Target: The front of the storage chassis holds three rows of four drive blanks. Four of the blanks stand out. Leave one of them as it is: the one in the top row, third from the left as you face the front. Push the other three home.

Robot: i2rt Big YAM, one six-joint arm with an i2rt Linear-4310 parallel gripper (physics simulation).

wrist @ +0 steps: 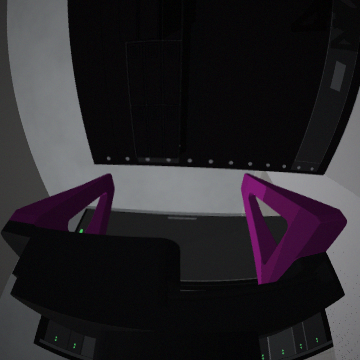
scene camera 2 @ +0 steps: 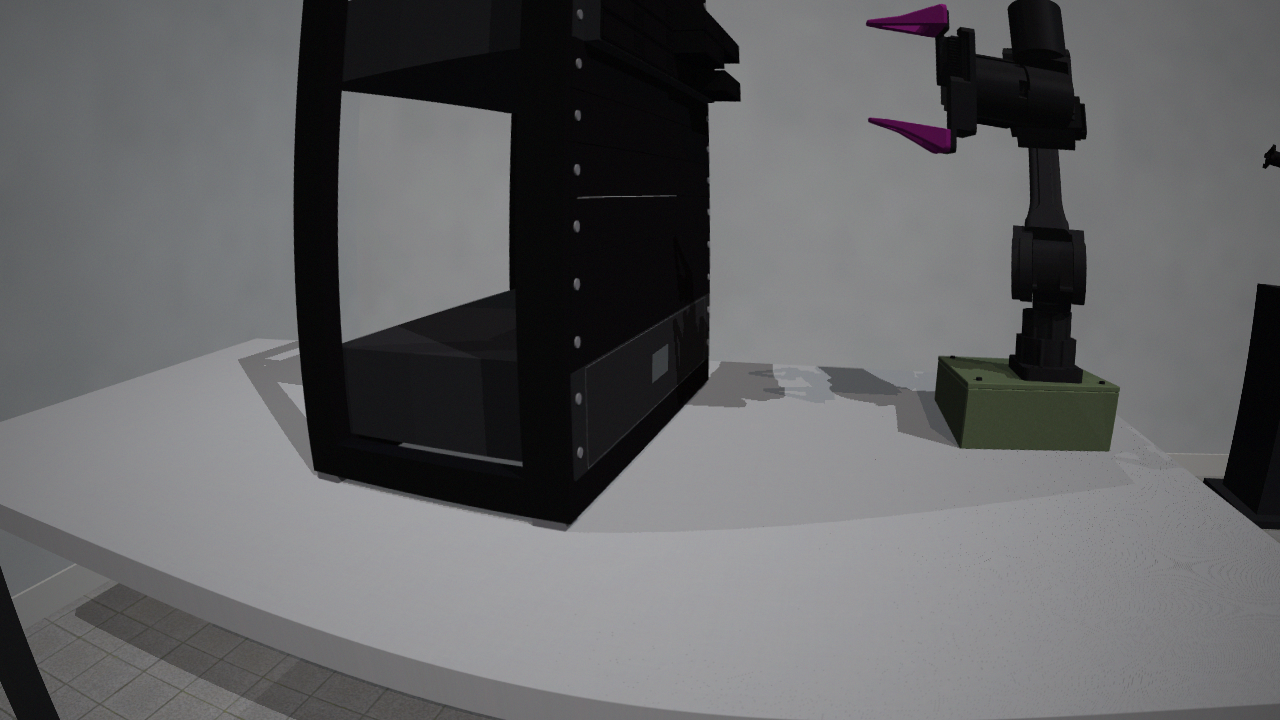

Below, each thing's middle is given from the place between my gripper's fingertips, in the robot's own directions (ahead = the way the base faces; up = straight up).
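Labels:
There is the black rack (scene camera 2: 603,337), and my hand is 90 mm to the left of it, 350 mm short of it and 100 mm above it.

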